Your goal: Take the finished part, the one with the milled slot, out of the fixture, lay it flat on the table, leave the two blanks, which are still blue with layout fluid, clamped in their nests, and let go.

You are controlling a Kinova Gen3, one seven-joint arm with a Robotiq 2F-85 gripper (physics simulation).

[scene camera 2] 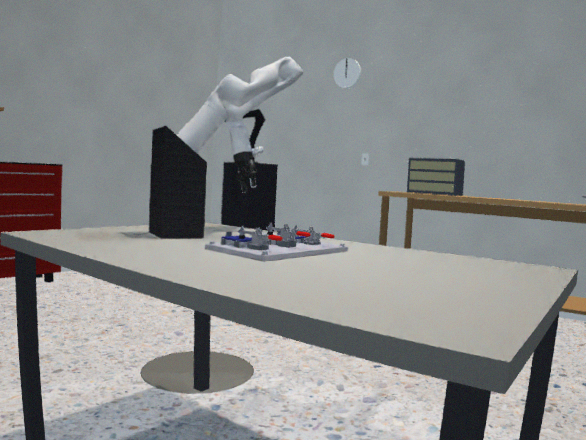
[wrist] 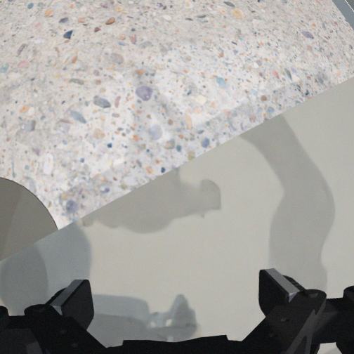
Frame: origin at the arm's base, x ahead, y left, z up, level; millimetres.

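Seen in the pictures: gripper, between the fingertips: [scene camera 2: 249, 190]; arm's base, origin of its link: [scene camera 2: 182, 150].
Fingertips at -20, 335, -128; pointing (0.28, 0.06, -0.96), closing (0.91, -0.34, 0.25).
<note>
Offsets run from my fingertips to a thing's top centre, as dx, dy, dz. "pt": to the spot under its first point. Level surfaces: height alone.
My gripper [scene camera 2: 249, 189] [wrist: 174, 294] is open and empty, pointing down high above the rear of the table, above and a little left of the fixture's middle in the scene view. The fixture's pale base plate @[pt +567, -331, -143] [scene camera 2: 300, 252] lies on the table @[dz -156] [scene camera 2: 380, 295] [wrist: 235, 235] and carries several grey clamps with red handles. A blue blank @[+403, -401, -120] [scene camera 2: 234, 239] shows low at the fixture's left, and some blue @[+396, -181, -125] [scene camera 2: 300, 238] shows between the clamps farther right. The finished part with the slot cannot be made out among the clamps. The fixture does not show in the wrist view.
A black pedestal [scene camera 2: 177, 195] bears the arm at the table's rear left. A second black block [scene camera 2: 250, 210] stands behind the fixture. In the wrist view a table edge runs diagonally, with speckled floor [wrist: 125, 90] beyond, and arm shadows fall on the table.
</note>
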